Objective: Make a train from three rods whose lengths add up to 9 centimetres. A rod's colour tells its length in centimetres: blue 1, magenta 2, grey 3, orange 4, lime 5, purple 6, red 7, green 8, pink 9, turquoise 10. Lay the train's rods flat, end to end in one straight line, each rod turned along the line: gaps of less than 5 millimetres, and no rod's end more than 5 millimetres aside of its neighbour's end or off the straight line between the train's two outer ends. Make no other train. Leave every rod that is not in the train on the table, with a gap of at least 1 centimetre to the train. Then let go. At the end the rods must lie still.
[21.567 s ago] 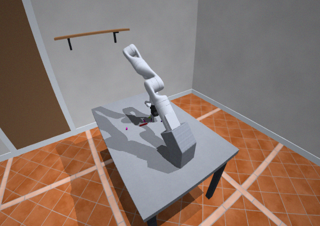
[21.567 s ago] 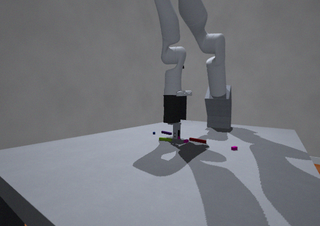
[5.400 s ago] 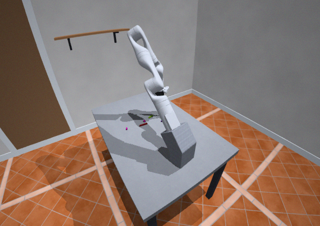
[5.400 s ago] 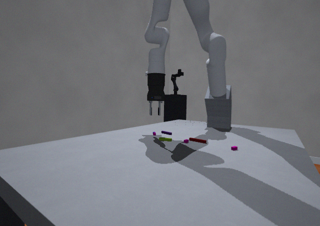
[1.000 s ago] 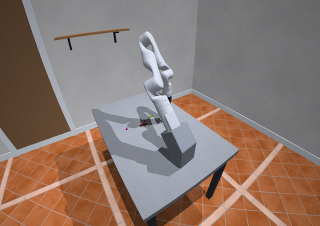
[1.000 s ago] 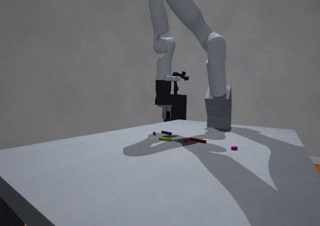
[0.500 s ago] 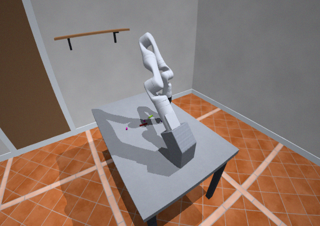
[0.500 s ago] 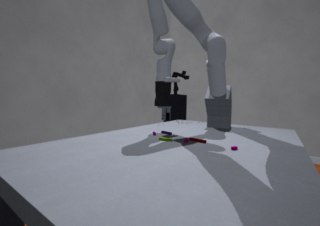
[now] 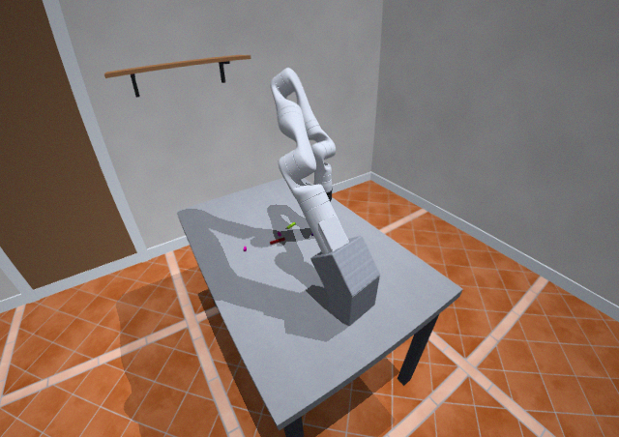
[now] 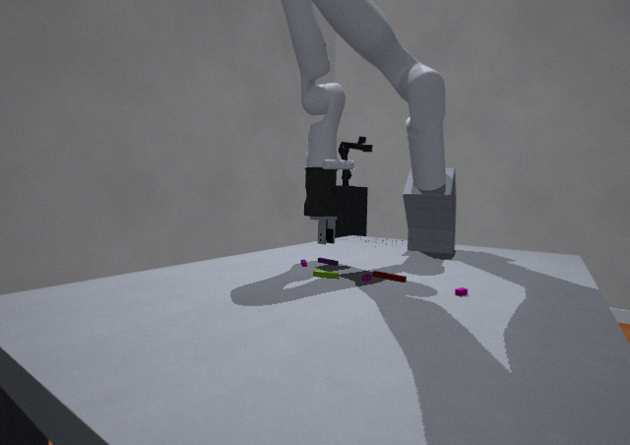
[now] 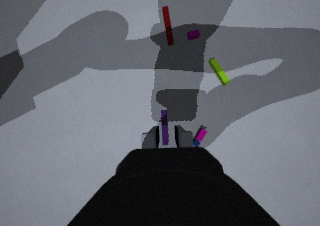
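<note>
Right now the purple rod is 60 mm below my hand. From my hand the other things lie so: blue rod: 60 mm below, 50 mm ahead, 30 mm to the right; then lime rod: 100 mm to the left, 100 mm ahead, 60 mm below; then red rod: 190 mm to the left, 60 mm below, 10 mm ahead.
</note>
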